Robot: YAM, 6 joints.
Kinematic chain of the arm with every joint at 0, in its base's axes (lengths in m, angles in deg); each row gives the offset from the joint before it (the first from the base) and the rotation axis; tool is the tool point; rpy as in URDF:
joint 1: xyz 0 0 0.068 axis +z
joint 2: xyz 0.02 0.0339 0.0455 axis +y
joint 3: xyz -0.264 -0.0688 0 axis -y
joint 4: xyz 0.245 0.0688 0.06 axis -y
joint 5: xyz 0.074 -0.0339 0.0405 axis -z
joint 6: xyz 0.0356 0 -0.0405 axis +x
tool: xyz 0 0 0 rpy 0 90 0
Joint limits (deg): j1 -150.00..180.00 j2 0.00..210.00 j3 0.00..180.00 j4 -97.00..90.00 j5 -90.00..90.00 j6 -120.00..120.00
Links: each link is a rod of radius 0.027 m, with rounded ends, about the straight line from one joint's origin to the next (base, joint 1, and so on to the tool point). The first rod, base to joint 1, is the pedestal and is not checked.
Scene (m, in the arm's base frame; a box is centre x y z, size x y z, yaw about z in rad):
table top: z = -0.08
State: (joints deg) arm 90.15 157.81 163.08 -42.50 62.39 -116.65
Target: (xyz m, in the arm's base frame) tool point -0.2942 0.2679 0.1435
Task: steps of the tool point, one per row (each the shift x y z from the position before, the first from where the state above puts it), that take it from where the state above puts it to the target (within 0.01 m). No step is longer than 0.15 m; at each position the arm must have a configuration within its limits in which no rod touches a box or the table.
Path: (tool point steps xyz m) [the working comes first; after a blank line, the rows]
Joints at the target: 141.89 131.53 99.06 -80.70 55.18 -116.65
Straight joint move there: clear.

1: -0.1009 -0.0215 -0.0276
2: -0.0887 -0.0483 -0.0248
3: -0.0691 -0.0691 -0.0204
4: -0.0454 -0.0819 -0.0152
5: -0.0201 -0.0863 -0.0092

